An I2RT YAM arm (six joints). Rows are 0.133 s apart.
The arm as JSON. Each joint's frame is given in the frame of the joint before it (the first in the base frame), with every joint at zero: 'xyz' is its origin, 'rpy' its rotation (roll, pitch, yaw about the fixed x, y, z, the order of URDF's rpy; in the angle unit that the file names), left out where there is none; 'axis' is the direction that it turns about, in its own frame. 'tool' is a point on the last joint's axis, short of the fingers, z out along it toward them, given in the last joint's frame.
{
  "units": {
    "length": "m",
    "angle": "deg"
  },
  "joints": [
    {
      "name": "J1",
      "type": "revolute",
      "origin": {
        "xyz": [
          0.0,
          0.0,
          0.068
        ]
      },
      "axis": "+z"
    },
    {
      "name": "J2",
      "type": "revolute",
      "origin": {
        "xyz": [
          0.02,
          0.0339,
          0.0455
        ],
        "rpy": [
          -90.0,
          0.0,
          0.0
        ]
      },
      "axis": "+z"
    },
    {
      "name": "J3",
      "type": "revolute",
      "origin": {
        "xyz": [
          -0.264,
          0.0,
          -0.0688
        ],
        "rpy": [
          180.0,
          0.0,
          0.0
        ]
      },
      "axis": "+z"
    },
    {
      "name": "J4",
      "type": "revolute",
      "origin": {
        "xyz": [
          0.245,
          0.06,
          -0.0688
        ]
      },
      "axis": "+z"
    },
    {
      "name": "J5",
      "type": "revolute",
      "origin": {
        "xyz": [
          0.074,
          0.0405,
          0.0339
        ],
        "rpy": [
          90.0,
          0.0,
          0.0
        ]
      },
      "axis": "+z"
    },
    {
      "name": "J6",
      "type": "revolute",
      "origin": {
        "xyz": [
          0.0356,
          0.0,
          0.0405
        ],
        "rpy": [
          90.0,
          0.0,
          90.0
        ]
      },
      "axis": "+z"
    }
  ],
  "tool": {
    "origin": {
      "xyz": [
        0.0,
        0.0,
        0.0
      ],
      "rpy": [
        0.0,
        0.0,
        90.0
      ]
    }
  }
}
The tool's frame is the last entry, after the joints.
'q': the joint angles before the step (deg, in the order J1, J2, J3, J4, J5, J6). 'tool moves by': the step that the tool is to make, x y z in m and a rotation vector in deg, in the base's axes. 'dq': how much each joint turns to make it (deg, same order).
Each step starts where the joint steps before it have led.
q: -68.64 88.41 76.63 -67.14 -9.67 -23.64
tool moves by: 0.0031 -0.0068 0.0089 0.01 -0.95 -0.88
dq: 0.00 1.51 3.45 -1.42 -0.70 1.05
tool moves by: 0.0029 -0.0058 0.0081 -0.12 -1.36 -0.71
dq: -0.01 1.23 2.99 -0.97 -1.05 0.96
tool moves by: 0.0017 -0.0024 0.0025 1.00 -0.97 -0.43
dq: 0.00 0.86 1.46 -1.03 -1.15 0.71
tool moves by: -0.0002 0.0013 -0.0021 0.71 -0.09 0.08
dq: 0.01 -0.07 -0.51 -0.19 -0.35 0.01
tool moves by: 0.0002 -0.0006 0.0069 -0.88 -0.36 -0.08
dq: -0.01 -0.09 1.40 -0.52 0.00 0.08
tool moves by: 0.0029 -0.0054 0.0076 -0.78 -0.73 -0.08
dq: 0.10 1.13 2.81 -0.63 -0.35 0.27
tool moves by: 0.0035 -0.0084 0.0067 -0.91 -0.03 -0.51
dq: 0.08 1.85 3.44 -0.62 0.44 0.51
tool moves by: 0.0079 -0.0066 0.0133 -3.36 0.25 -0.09
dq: 1.05 1.31 4.21 0.27 1.75 0.70
